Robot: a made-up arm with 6 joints. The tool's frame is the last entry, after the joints. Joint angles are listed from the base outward.
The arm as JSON. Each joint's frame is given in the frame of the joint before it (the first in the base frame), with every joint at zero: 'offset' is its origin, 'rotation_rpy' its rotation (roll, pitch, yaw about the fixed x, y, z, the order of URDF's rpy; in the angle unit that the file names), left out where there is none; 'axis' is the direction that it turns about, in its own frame. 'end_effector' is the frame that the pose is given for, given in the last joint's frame.
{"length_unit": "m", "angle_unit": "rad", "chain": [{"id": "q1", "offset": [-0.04, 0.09, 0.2], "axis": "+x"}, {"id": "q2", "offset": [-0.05, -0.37, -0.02], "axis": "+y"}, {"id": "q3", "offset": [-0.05, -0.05, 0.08], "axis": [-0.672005, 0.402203, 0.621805]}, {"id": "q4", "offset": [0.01, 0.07, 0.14], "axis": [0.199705, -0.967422, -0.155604]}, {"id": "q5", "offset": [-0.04, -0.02, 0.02], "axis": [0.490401, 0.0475, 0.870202]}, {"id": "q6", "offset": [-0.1, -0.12, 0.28], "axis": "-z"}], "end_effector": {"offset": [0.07, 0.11, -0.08], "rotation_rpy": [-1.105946, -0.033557, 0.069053]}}
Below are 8 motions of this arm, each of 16 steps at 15 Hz.
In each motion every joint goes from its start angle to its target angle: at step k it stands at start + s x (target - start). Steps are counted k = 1, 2, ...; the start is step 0. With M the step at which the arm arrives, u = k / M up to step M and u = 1 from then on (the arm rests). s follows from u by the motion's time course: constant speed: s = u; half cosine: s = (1 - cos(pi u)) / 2; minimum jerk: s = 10 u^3 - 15 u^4 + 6 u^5.
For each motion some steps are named. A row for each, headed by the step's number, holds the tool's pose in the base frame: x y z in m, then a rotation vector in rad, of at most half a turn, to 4 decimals.
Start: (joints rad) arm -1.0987 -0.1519 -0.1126 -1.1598 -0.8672 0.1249
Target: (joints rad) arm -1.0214 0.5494 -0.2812 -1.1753 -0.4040 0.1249
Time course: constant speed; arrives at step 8
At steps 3, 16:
3: 0.0597 0.2437 0.6341 -2.6400 1.3855 -0.2934
16: 0.2092 0.1210 0.6533 -2.0314 1.8727 0.0223

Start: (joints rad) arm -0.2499 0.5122 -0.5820 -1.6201 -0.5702 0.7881
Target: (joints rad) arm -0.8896 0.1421 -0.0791 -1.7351 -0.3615 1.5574
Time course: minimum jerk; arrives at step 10
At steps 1, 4, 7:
1: 0.2091 -0.3340 0.5083 -1.9589 1.8488 0.2494
4: 0.2071 -0.2495 0.5849 -2.3861 1.8383 -0.1166
7: 0.2045 -0.0686 0.6661 2.3187 -1.2159 0.6685

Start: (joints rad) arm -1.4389 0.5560 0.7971 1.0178 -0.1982 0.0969
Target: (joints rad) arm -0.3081 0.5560 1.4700 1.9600 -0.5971 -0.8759
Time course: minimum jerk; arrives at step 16
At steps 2, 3, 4, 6, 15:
2: -0.1134 0.3935 0.5960 -2.5057 -0.1043 0.4405
3: -0.1222 0.3754 0.6067 -2.4559 -0.1281 0.4795
4: -0.1366 0.3438 0.6233 -2.3716 -0.1700 0.5406
6: -0.1801 0.2351 0.6626 -2.1019 -0.3171 0.6988
15: -0.3226 -0.2495 0.5366 -0.9641 -1.0576 0.8685

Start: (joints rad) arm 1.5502 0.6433 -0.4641 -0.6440 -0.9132 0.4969
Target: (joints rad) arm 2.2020 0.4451 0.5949 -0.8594 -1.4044 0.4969
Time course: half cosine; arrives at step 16
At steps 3, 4, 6, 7, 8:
3: 0.1883 -0.2326 -0.2195 -0.5486 1.0584 0.6451
4: 0.1913 -0.2098 -0.2088 -0.5804 0.9898 0.6452
6: 0.1908 -0.1548 -0.1744 -0.6560 0.8125 0.6193
7: 0.1848 -0.1261 -0.1513 -0.6945 0.7126 0.5879
8: 0.1741 -0.0986 -0.1257 -0.7305 0.6119 0.5433

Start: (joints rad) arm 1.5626 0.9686 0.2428 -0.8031 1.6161 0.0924
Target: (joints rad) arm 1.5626 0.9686 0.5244 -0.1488 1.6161 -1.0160
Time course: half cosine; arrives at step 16
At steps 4, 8, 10, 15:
4: 0.2342 0.0592 -0.1871 2.0458 -0.2752 1.9193
8: 0.2533 0.0164 -0.2158 2.3422 -0.7978 1.6066
10: 0.2555 0.0016 -0.2351 2.4718 -1.0998 1.4194
15: 0.2519 -0.0050 -0.2658 -2.4353 1.4764 -1.0124

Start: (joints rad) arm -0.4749 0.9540 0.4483 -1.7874 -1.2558 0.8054
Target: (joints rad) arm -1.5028 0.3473 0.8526 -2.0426 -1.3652 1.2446
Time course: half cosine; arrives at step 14
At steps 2, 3, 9, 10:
2: 0.0776 -0.0566 0.2285 2.0171 -0.3057 -1.0367
3: 0.0705 -0.0499 0.2377 1.9708 -0.2703 -0.9820
9: -0.0095 0.0122 0.2848 1.3230 0.1122 -0.6514
10: -0.0224 0.0177 0.2880 1.2010 0.1681 -0.6357

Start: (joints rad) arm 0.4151 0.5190 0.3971 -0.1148 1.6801 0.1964
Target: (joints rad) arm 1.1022 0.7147 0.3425 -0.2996 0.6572 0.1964
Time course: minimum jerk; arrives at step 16
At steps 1, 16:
1: 0.1652 -0.3230 0.2585 0.5676 -0.0747 1.4907
16: 0.2143 -0.2895 0.0045 0.3083 0.0751 1.3419

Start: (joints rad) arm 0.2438 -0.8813 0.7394 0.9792 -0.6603 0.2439
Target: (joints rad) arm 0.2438 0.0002 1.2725 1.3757 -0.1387 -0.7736
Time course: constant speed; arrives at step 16
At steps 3, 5, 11, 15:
3: -0.4604 -0.2186 0.1724 -0.8752 -1.1351 -0.9919
5: -0.4526 -0.2290 0.1905 -0.9970 -1.2065 -0.7208
11: -0.4266 -0.2924 0.2383 -1.1174 -1.4055 0.1456
15: -0.3910 -0.3597 0.2704 -0.9868 -1.5396 0.7071

